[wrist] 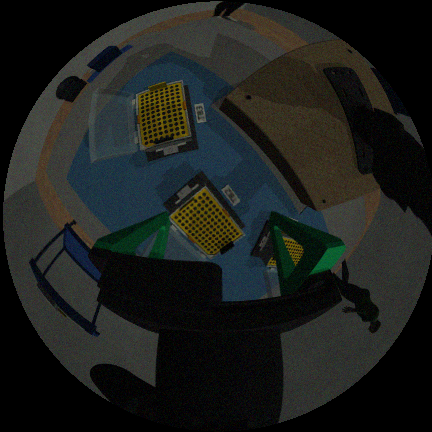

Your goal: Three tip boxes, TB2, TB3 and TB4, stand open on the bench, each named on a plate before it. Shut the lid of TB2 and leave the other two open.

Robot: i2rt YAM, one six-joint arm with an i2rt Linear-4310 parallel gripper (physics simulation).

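Frame: origin at the arm's base, x left, y ahead, z down, level; centimetres.
Seen in the pictures: gripper, fingertip midpoint: (218,216); arm's base at its link origin: (361,121).
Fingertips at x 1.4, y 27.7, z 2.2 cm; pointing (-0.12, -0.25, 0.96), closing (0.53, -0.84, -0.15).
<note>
Pixels of each thing's top centre, then the offset from my fingertips to it. Level surfaces: height alone.
- TB2 box at its top centre: (208,230) dy +3.7, dx +5.3, dz +9.6 cm
- TB3 at its top centre: (157,108) dy -0.9, dx -16.2, dz +9.6 cm
- TB4 at its top centre: (293,257) dy -8.4, dx +24.3, dz +9.6 cm
- blue mat at its surface level: dz +17.1 cm
The TB2 box (206,220) stands open near the middle of the wrist view, its yellow tip rack showing, with its name plate (230,194) beside it. Its clear lid (186,243) lies folded back on the lower left side, partly hidden by the left finger. TB3 (164,114) stands open at the upper left, its clear lid (112,125) folded out to the left and its plate (200,113) to the right. TB4 (294,250) is partly hidden behind the right finger; its clear lid (271,282) shows below it, folded back. My gripper (218,216) is open and empty, with TB2 showing between its fingertips.
The boxes stand on a blue mat (220,160). A large brown board (295,115) with a raised dark edge lies at the upper right, with a black arm-like shape (395,150) over its right side. A blue frame (63,305) is at the lower left, and dark blue objects (104,58) are at the upper left.
</note>
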